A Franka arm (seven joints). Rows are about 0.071 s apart.
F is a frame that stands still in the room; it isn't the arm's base.
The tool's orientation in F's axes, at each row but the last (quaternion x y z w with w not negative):
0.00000 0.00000 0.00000 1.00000
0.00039 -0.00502 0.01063 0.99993
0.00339 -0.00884 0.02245 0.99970
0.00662 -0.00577 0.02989 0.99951
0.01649 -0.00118 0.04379 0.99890
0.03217 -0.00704 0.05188 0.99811
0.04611 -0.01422 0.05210 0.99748
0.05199 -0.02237 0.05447 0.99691
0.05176 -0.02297 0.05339 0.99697
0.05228 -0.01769 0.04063 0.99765
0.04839 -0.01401 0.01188 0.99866
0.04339 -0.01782 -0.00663 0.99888
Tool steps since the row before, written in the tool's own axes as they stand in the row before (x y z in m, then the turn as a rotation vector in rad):
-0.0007 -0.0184 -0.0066 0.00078 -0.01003 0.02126
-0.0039 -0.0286 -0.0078 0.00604 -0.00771 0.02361
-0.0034 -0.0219 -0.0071 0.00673 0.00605 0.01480
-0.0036 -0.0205 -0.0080 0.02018 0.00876 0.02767
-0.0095 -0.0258 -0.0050 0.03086 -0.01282 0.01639
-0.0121 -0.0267 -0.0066 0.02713 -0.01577 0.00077
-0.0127 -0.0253 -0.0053 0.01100 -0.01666 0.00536
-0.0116 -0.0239 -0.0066 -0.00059 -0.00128 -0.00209
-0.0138 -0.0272 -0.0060 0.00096 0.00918 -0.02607
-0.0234 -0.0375 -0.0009 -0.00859 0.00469 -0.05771
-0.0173 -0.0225 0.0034 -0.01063 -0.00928 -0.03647
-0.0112 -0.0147 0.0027 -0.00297 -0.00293 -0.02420
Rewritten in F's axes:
-0.0007 -0.0184 -0.0066 0.00078 -0.01003 0.02126
-0.0032 -0.0287 -0.0079 0.00597 -0.00760 0.02366
-0.0023 -0.0220 -0.0073 0.00619 0.00624 0.01496
-0.0023 -0.0206 -0.0083 0.01931 0.00957 0.02802
-0.0072 -0.0264 -0.0059 0.03185 -0.01061 0.01608
-0.0092 -0.0273 -0.0085 0.02861 -0.01291 0.00024
-0.0098 -0.0259 -0.0080 0.01256 -0.01587 0.00419
-0.0086 -0.0242 -0.0096 -0.00036 -0.00111 -0.00224
-0.0105 -0.0277 -0.0094 0.00100 0.01193 -0.02493
-0.0202 -0.0389 -0.0057 -0.00715 0.01007 -0.05722
-0.0168 -0.0231 0.0007 -0.00941 -0.00593 -0.03749
-0.0115 -0.0147 0.0010 -0.00213 -0.00078 -0.02445

